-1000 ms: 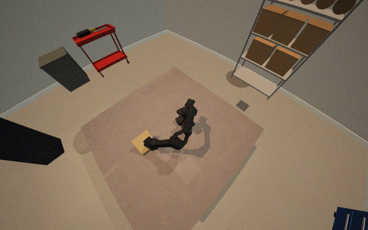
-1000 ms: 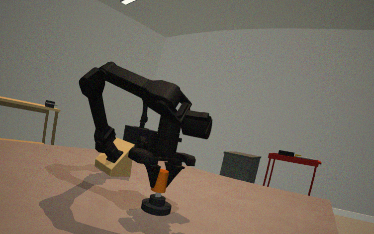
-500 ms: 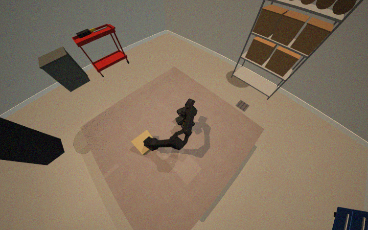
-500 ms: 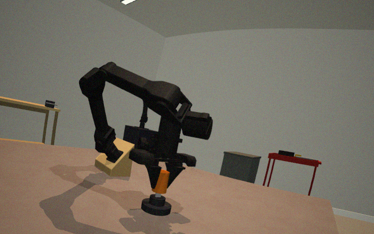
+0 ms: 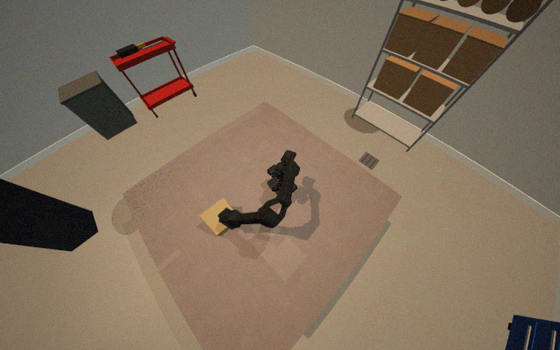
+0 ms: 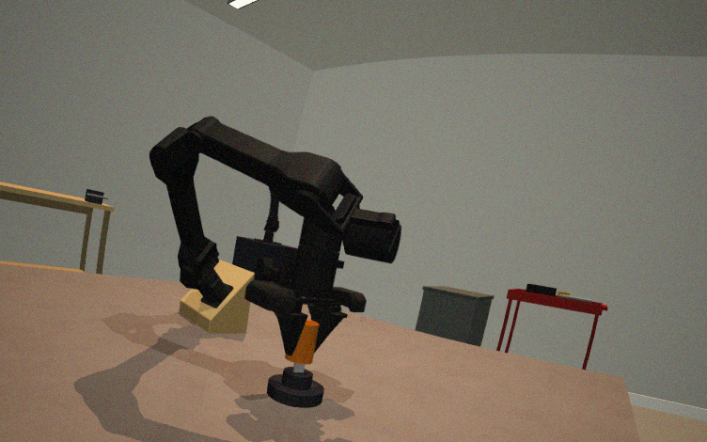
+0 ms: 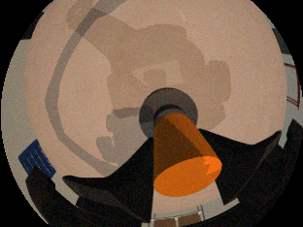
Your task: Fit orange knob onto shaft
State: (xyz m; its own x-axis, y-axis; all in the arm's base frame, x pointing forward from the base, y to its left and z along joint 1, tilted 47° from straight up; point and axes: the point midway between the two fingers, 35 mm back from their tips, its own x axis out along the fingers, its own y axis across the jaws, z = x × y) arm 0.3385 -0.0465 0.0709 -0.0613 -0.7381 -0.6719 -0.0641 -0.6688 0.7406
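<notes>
Right now the orange knob is 30 mm above my gripper tip. From my gripper tip the other things lie so: round black pedestal: 40 mm below.
</notes>
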